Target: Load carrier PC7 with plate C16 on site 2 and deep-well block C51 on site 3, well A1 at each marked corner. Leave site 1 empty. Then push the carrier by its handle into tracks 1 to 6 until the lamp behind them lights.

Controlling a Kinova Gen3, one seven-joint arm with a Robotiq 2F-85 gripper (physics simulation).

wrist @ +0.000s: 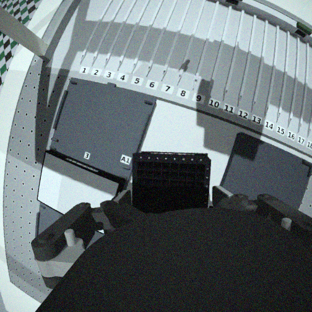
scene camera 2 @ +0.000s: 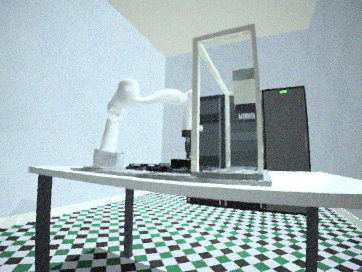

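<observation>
The dark grey carrier (wrist: 102, 127) lies before tracks 1 to 6 (wrist: 127, 37). Its far site, marked 3 and A1, is bare. A white-topped plate (wrist: 77, 185) sits on the site behind it; its label does not show. A black deep-well block (wrist: 171, 180) with a grid of wells stands beside the carrier, to its right in the wrist view. My gripper (wrist: 171, 197) (scene camera 2: 188, 153) is open and empty, with one fingertip on each side of the block's near part. The block's label and well A1 cannot be read. The carrier's near end is largely hidden by my gripper.
A second dark grey carrier (wrist: 270, 172) lies at the right. More numbered tracks run on past 6. Dark green-black lamp housings (wrist: 303, 28) stand behind the tracks. A tall pale frame (scene camera 2: 196, 105) rises from the table (scene camera 2: 320, 185). Dark cabinets (scene camera 2: 286, 132) stand beyond.
</observation>
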